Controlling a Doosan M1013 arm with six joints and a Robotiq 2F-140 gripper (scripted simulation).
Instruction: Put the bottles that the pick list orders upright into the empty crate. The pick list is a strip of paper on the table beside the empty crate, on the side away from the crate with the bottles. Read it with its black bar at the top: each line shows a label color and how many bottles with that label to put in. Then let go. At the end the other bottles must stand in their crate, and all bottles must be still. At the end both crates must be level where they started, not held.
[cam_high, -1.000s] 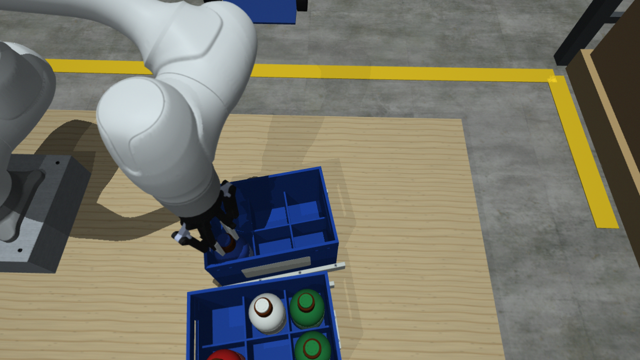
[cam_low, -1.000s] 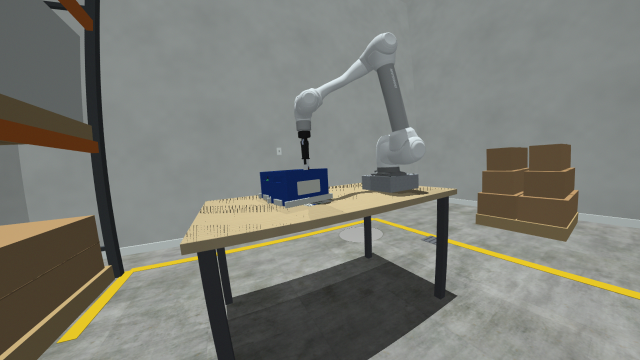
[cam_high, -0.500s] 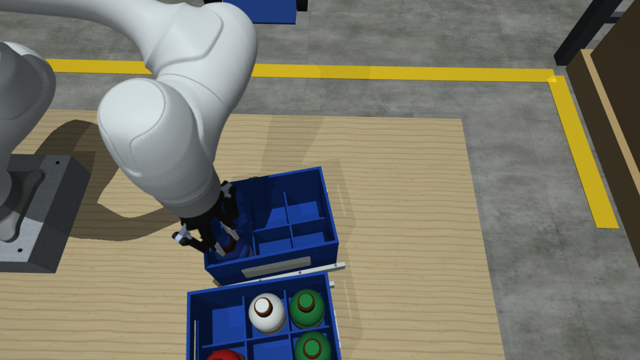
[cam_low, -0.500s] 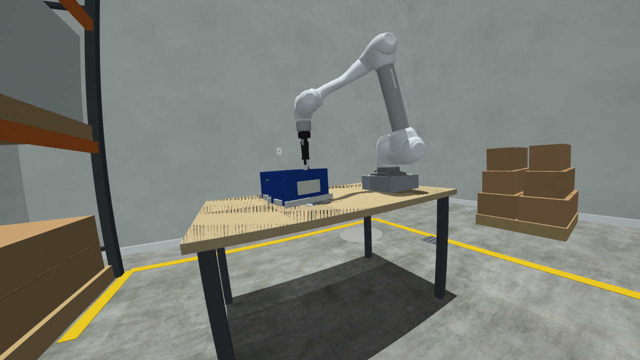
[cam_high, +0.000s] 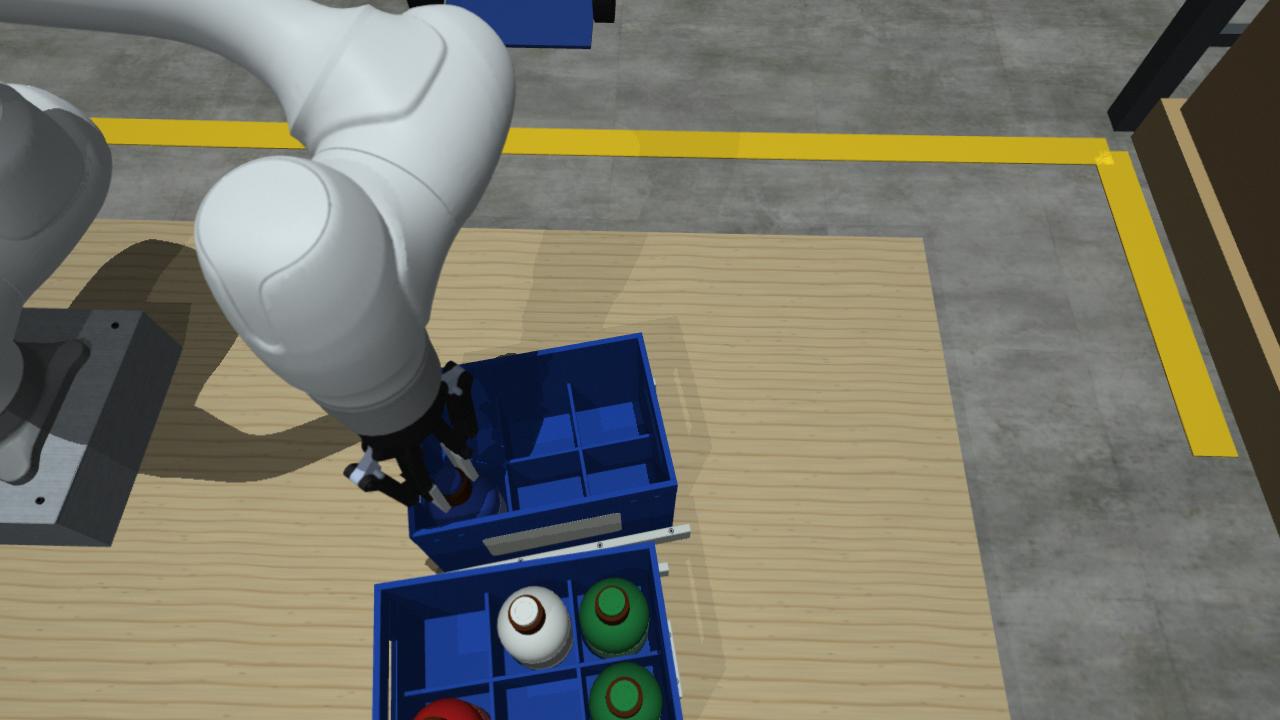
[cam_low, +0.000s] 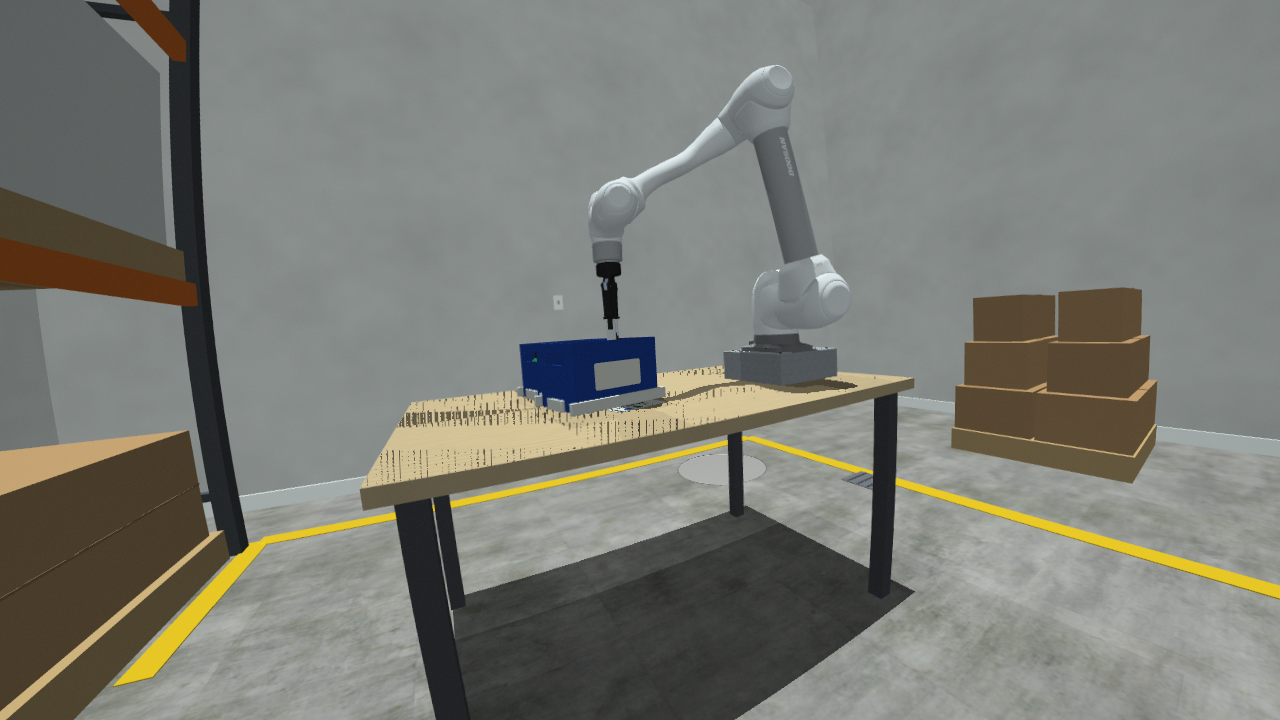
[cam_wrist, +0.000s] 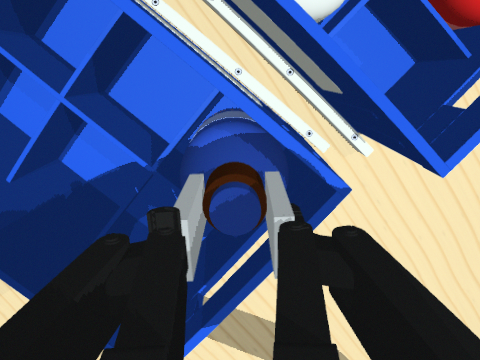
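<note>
My gripper is now 80 mm above the blue bottle. The rest, counted from my hand: pick list: 200 mm below, 190 mm to the left, 30 mm ahead; white bottle: 120 mm to the right, 110 mm below, 90 mm ahead; red bottle: 230 mm to the right, 110 mm below, 10 mm ahead.
</note>
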